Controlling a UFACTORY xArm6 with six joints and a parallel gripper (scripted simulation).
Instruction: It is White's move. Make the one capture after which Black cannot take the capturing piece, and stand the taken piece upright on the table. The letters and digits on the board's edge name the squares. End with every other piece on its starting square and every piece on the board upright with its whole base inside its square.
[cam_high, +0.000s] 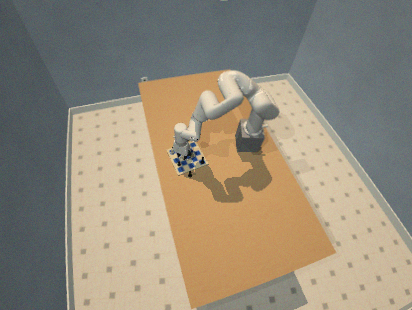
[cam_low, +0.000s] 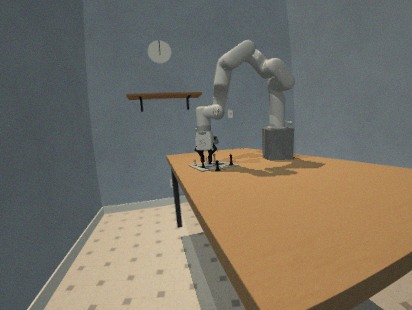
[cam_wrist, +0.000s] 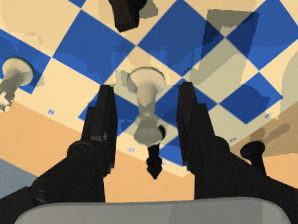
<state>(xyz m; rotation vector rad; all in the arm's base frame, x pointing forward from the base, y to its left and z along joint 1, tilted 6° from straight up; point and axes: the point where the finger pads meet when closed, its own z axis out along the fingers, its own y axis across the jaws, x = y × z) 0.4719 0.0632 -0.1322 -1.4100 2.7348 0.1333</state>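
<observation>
Now: hand 1 cm above the white piece. The rest, counted from my hand: black piece 3 cm ahead, 4 cm to the left, 2 cm below; then chessboard 4 cm behind, 1 cm to the right, 4 cm below.
</observation>
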